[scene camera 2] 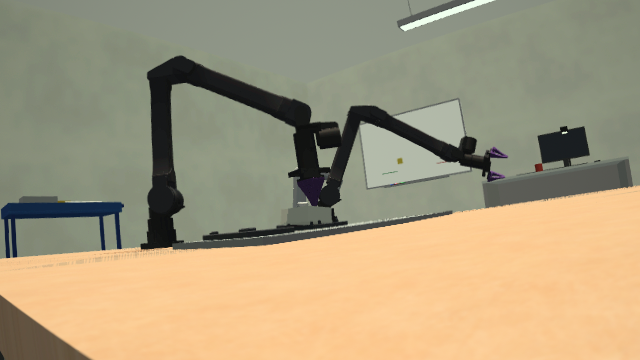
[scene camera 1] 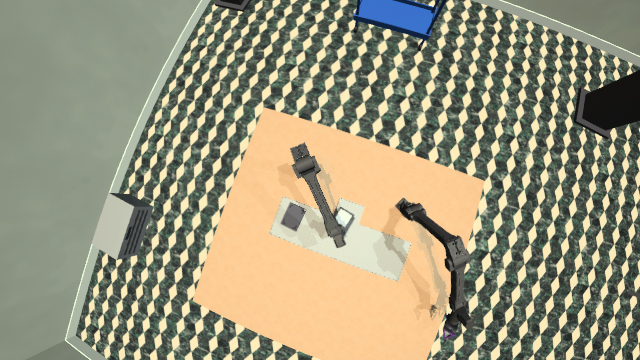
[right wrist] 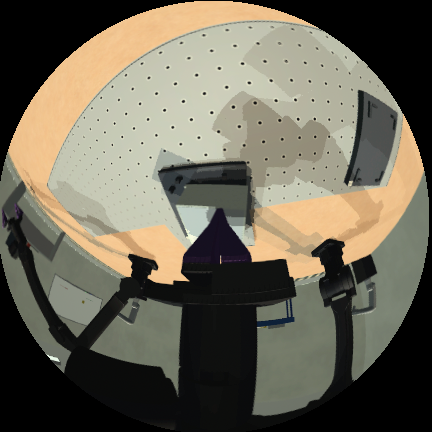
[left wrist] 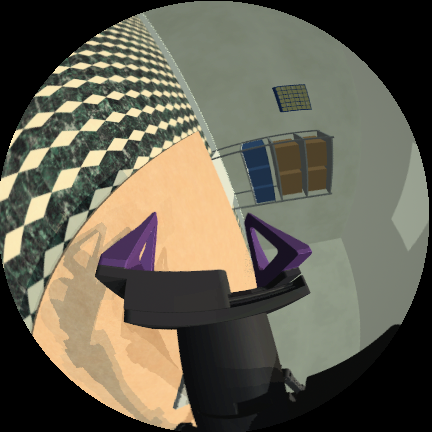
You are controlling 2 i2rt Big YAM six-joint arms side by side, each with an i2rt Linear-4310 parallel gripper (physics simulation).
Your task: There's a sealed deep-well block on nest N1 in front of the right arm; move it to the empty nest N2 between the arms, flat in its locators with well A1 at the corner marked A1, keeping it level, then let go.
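Frame: origin at the left arm's base, x right, y ahead, z up, level; metres.
Where they show: left gripper, fingertip midpoint: (scene camera 2: 506, 167) (scene camera 1: 445, 333) (left wrist: 202, 216); right gripper, fingertip midpoint: (scene camera 2: 314, 206) (right wrist: 219, 211); left arm's base, origin of the base link: (scene camera 1: 405, 207) (right wrist: 143, 260); right arm's base, origin of the base link: (scene camera 2: 162, 247) (right wrist: 327, 246).
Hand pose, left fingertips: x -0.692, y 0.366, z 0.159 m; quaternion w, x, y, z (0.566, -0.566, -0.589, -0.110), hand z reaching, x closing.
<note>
Each offset is from my left fingertips to the top centre of the thing. Level surfaces: height alone.
The pale sealed deep-well block {dx +0.931, dy +0.010, dz -0.081 m} (scene camera 1: 343, 216) (scene camera 2: 305, 216) (right wrist: 194, 216) stands on the dark nest N2 (scene camera 1: 350, 227) (right wrist: 212, 175). Its top faces up; whether it sits fully flat in the locators and where well A1 lies cannot be told. Nest N1 {dx +1.159, dy +0.234, dz -0.128 m} (scene camera 1: 293, 216) (scene camera 2: 250, 233) (right wrist: 377, 140) is empty, with its corner locators showing. My right gripper (scene camera 2: 315, 204) (right wrist: 219, 211) is shut and empty, pointing down close over the block; contact cannot be told. It hides part of the block in the right wrist view. My left gripper (scene camera 1: 449, 334) (scene camera 2: 504, 166) (left wrist: 202, 216) is open and empty, far from both nests.
Both nests stand on a pale perforated plate {dz -0.146 m} (scene camera 1: 370, 250) (right wrist: 170, 100) on the orange-tan table {dz -0.159 m} (scene camera 1: 300, 310) (scene camera 2: 350, 300). The right forearm (scene camera 1: 320, 197) passes beside N2 in scene camera 1. The left arm (scene camera 1: 457, 285) reaches over the table's edge.
</note>
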